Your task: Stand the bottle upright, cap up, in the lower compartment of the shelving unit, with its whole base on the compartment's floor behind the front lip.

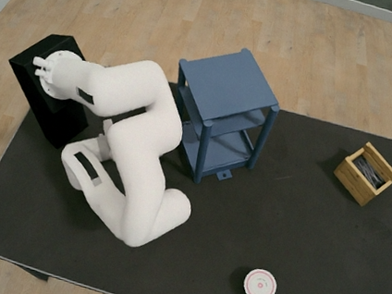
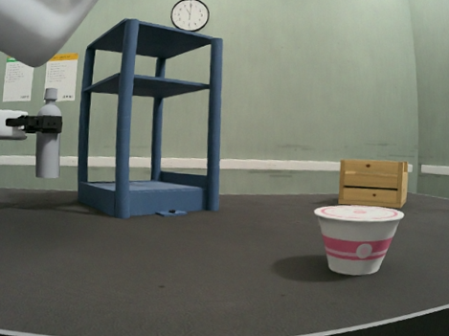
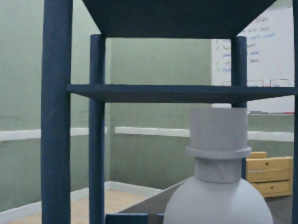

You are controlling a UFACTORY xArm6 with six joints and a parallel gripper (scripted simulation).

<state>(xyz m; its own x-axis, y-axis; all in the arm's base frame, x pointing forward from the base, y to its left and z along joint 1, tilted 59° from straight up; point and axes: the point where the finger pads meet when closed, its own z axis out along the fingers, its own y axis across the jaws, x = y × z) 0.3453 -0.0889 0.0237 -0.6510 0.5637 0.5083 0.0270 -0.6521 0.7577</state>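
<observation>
The shelving unit lies 21 cm ahead of my hand, 1 cm to the left of it and 2 cm above it. From my hand the other things lie so: pink cup: 19 cm ahead, 51 cm to the right, 13 cm below; then bottle: 1 cm above; then wooden crate: 71 cm ahead, 26 cm to the right, 12 cm below.
</observation>
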